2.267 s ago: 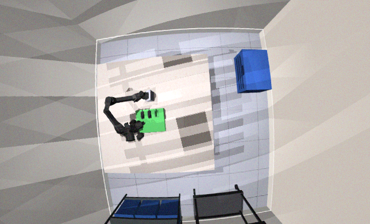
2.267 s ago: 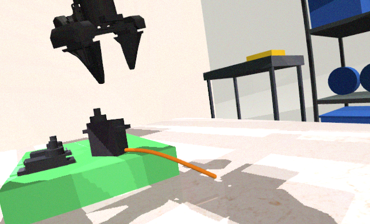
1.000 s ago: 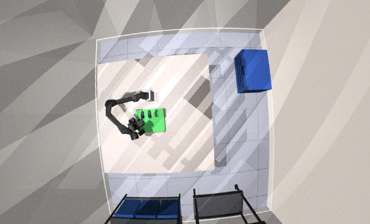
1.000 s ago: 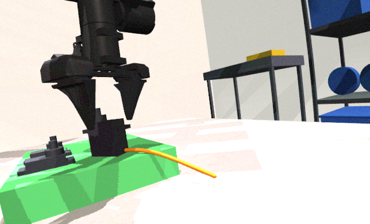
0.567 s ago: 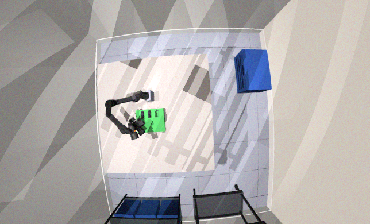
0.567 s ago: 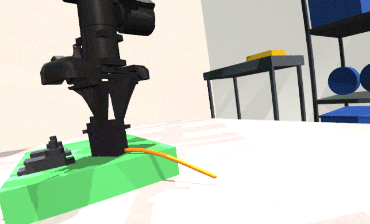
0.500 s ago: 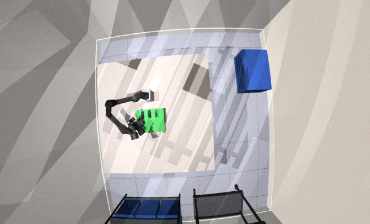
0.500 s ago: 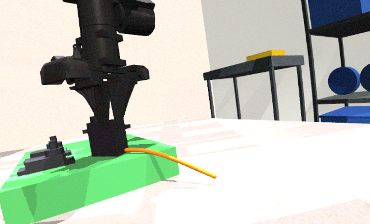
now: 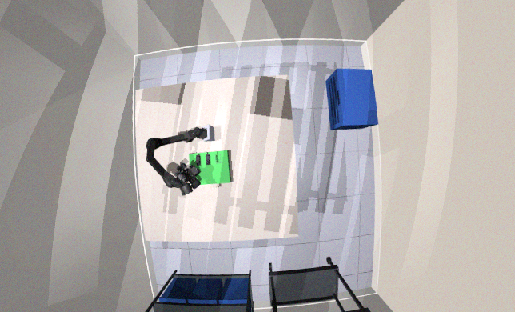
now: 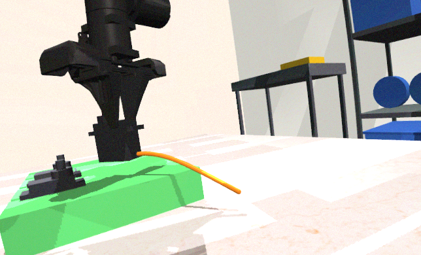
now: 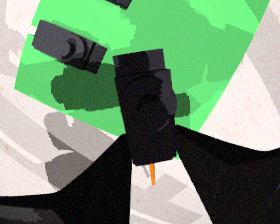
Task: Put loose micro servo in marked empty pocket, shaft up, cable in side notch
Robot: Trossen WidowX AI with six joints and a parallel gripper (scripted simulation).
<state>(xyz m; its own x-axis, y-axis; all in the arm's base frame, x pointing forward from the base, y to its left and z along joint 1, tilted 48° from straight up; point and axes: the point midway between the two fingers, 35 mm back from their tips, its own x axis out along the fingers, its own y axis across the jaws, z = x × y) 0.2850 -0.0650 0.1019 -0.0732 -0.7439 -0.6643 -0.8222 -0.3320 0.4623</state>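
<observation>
The green deck lies 10 cm to the left of my gripper tip, 10 cm below it and 1 cm ahead of it.
</observation>
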